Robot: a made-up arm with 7 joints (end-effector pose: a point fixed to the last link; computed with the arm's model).
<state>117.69 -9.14 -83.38 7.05 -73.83 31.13 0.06</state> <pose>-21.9 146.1 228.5 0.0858 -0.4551 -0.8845 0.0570</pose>
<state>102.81 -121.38 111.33 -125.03 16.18 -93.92 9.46</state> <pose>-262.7 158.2 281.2 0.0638 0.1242 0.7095 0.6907</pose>
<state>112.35 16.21 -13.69 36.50 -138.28 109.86 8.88</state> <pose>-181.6 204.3 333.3 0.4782 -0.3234 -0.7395 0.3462</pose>
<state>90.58 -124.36 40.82 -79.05 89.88 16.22 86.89</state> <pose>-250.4 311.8 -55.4 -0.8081 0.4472 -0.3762 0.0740</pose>
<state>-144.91 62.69 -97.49 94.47 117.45 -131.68 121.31</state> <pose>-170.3 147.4 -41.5 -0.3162 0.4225 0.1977 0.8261</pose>
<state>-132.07 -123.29 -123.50 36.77 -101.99 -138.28 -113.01</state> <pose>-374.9 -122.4 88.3 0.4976 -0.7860 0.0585 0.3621</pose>
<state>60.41 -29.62 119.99 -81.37 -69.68 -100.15 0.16</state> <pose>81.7 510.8 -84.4 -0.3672 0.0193 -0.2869 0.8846</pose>
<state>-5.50 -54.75 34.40 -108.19 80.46 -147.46 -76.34</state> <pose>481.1 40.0 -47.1 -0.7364 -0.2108 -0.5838 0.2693</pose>
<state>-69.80 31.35 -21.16 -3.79 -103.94 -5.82 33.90</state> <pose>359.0 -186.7 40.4 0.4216 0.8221 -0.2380 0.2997</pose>
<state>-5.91 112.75 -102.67 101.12 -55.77 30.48 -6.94</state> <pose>1.1 -70.0 -314.0 -0.4123 -0.5703 0.5221 0.4818</pose>
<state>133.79 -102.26 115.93 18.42 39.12 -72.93 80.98</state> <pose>-452.1 116.9 206.6 0.8558 -0.2673 0.1121 0.4284</pose>
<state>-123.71 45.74 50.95 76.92 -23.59 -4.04 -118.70</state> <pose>26.3 -225.7 -89.7 0.3545 0.2672 -0.5247 0.7263</pose>
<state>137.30 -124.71 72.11 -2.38 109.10 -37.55 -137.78</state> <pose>-158.9 29.8 205.6 0.6713 0.7052 0.2279 0.0085</pose>
